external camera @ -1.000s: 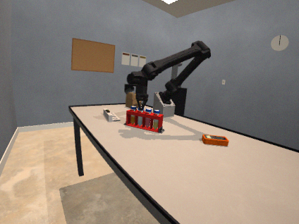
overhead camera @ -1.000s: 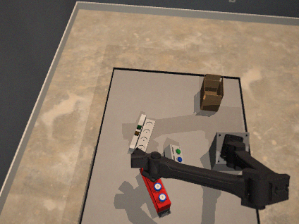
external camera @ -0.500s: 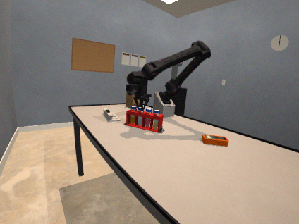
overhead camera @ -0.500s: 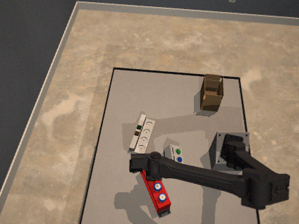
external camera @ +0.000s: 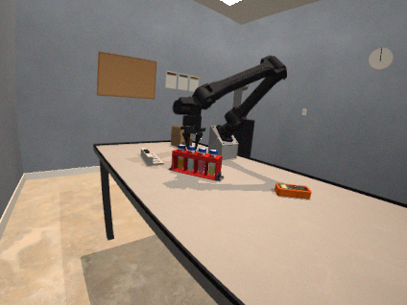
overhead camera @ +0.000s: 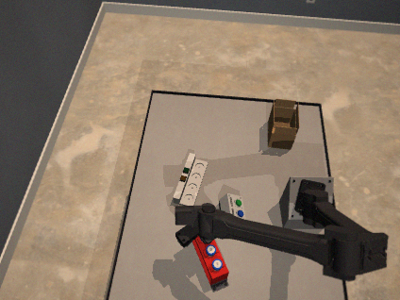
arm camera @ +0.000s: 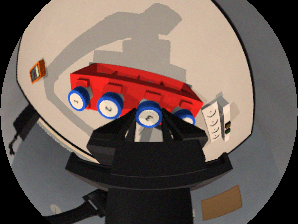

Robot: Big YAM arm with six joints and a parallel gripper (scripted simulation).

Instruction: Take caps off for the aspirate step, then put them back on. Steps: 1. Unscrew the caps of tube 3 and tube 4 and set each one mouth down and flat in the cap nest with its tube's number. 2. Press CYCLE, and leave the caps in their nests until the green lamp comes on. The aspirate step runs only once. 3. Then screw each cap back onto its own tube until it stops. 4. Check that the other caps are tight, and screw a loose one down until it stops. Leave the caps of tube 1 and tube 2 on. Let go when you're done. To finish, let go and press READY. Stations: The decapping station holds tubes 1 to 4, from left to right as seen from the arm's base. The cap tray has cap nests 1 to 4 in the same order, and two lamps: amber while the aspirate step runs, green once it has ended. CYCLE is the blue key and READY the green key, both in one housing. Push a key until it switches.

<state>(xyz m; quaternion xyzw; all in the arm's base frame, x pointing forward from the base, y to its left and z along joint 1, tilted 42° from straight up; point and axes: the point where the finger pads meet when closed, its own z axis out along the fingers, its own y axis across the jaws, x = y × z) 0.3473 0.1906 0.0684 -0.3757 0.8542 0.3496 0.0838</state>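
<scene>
Right now the blue tube cap is 3 cm ahead of my hand and 5 cm to the right of it. Also, from my hand: green key: 11 cm behind, 17 cm to the right, 5 cm below; then key housing: 10 cm behind, 15 cm to the right, 6 cm below; then blue key: 12 cm behind, 13 cm to the right, 5 cm below.
</scene>
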